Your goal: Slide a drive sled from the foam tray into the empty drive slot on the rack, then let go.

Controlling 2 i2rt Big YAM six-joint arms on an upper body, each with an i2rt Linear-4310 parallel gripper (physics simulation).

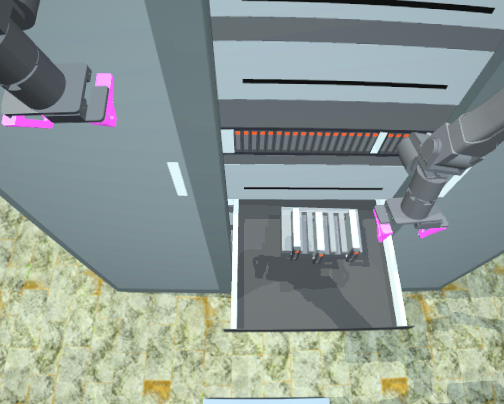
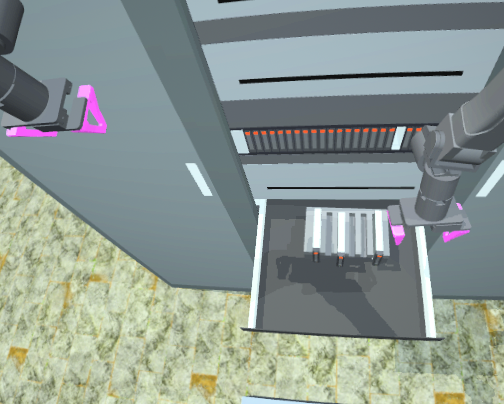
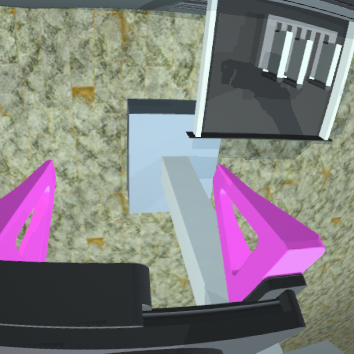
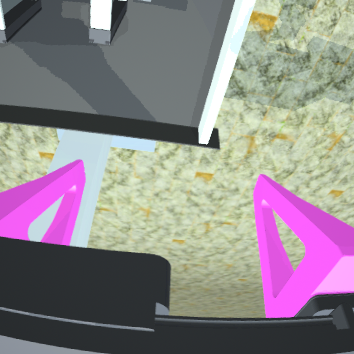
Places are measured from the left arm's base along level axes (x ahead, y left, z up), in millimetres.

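Pixels of known places: left gripper, fingertip midpoint: [image 1: 83,123] [image 2: 80,130] [image 3: 136,169]; right gripper, fingertip midpoint: [image 1: 399,237] [image 2: 420,241] [image 4: 170,175].
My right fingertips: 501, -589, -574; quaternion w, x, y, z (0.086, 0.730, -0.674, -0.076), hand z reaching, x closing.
Observation:
Ahead of a thing's pixels: the offset from my right fingertips to its middle, as dx, dy, dz. "spot": to the spot under its first point. Level surfaces: height alone.
Three drive sleds with white tops and orange-marked ends stand in the slotted light grey foam tray @(spot: +94, +232, -172) [image 1: 286,230] [image 2: 309,231]: the left sled @(+73, +213, -155) [image 1: 296,227] [image 2: 317,230], the middle sled @(+63, +153, -155) [image 1: 319,232] [image 2: 341,232] and the right sled @(+69, +63, -155) [image 1: 354,230] [image 2: 379,231]. The rack's drive row @(spot: +201, +209, +76) [image 1: 305,142] [image 2: 320,140] has orange-tipped drives; the right arm covers its right end, and I cannot make out the empty slot. My right gripper [image 1: 403,237] [image 2: 421,240] [image 4: 170,175] is open and empty, above the drawer's right wall, right of the tray. My left gripper [image 1: 75,124] [image 2: 75,132] [image 3: 136,169] is open and empty, far left.
The foam tray stands in an open dark drawer [image 1: 234,270] [image 2: 256,275] [image 4: 225,70] with white side walls. Grey cabinet panels @(spot: +180, +684, -165) [image 1: 125,200] [image 2: 140,190] flank the rack. A pale blue base @(dz -934) [image 3: 150,145] with a light post [image 3: 192,220] stands beyond the drawer's front edge.

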